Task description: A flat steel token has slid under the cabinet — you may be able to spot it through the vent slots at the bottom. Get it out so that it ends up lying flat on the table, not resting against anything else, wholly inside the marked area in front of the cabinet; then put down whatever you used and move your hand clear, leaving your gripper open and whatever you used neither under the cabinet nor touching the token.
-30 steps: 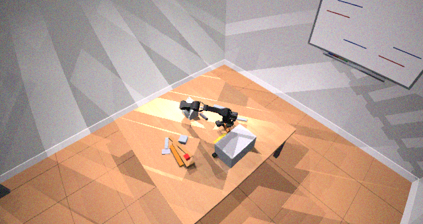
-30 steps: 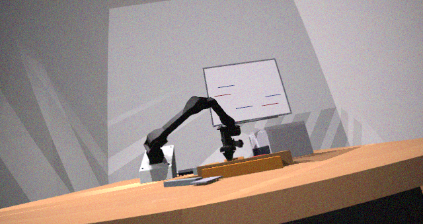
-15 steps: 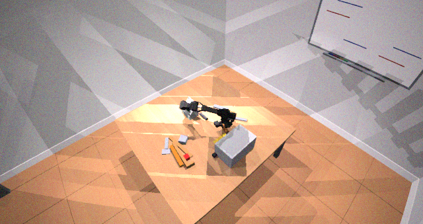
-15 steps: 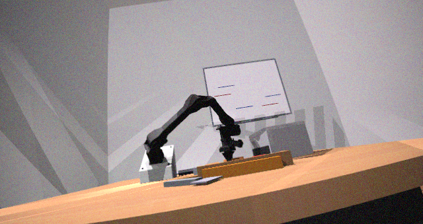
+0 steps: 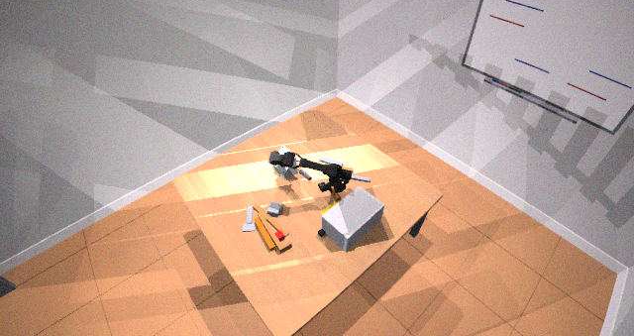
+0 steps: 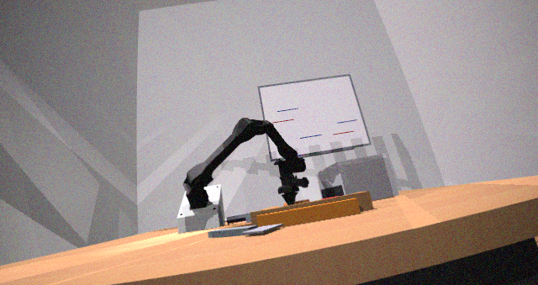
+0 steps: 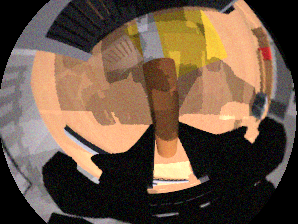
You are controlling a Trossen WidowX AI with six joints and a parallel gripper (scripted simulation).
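Right now the grey bar is 210 mm behind my gripper tip and 160 mm to the left of it. Also, from my gripper tip: thin wooden stick: 420 mm to the right, 70 mm behind; red block: 440 mm to the right, 60 mm ahead, 10 mm above; grey block: 360 mm to the right, 110 mm behind, 10 mm above.
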